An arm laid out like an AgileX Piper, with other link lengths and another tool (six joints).
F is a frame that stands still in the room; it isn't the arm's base.
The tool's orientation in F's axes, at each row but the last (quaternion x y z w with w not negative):
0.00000, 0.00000, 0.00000, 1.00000
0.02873, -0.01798, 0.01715, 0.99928
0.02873, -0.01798, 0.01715, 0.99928
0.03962, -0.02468, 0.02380, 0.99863
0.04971, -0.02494, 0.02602, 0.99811
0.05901, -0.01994, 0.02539, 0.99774
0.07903, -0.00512, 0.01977, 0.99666
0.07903, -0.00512, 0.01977, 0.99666
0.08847, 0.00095, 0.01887, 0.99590
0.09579, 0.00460, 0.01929, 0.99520
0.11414, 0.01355, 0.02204, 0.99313
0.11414, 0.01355, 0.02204, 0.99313
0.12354, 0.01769, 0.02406, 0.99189
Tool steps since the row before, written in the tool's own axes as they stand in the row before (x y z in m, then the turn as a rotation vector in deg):
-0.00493, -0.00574, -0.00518, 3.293, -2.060, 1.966
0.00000, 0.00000, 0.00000, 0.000, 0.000, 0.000
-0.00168, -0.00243, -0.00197, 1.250, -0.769, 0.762
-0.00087, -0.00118, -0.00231, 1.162, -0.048, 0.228
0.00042, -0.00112, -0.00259, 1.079, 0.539, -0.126
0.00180, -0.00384, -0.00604, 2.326, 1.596, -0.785
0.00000, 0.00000, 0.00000, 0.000, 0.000, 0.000
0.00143, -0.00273, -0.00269, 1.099, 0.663, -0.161
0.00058, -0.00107, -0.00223, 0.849, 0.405, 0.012
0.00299, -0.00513, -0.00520, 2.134, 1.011, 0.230
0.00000, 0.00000, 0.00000, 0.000, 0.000, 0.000
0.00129, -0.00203, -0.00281, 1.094, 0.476, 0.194
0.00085, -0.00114, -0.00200, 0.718, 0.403, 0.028
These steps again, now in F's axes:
-0.00493, -0.00574, -0.00518, 3.293, -2.060, 1.966
0.00000, 0.00000, 0.00000, 0.000, 0.000, 0.000
-0.00152, -0.00237, -0.00217, 1.249, -0.770, 0.763
-0.00070, -0.00103, -0.00244, 1.151, -0.013, 0.283
0.00060, -0.00083, -0.00266, 1.053, 0.602, -0.016
0.00222, -0.00300, -0.00636, 2.265, 1.788, -0.493
0.00000, 0.00000, 0.00000, 0.000, 0.000, 0.000
0.00156, -0.00221, -0.00307, 1.073, 0.722, -0.040
0.00061, -0.00064, -0.00238, 0.833, 0.428, 0.084
0.00311, -0.00392, -0.00610, 2.097, 1.032, 0.407
0.00000, 0.00000, 0.00000, 0.000, 0.000, 0.000
0.00128, -0.00128, -0.00323, 1.079, 0.471, 0.273
0.00082, -0.00057, -0.00224, 0.700, 0.421, 0.105

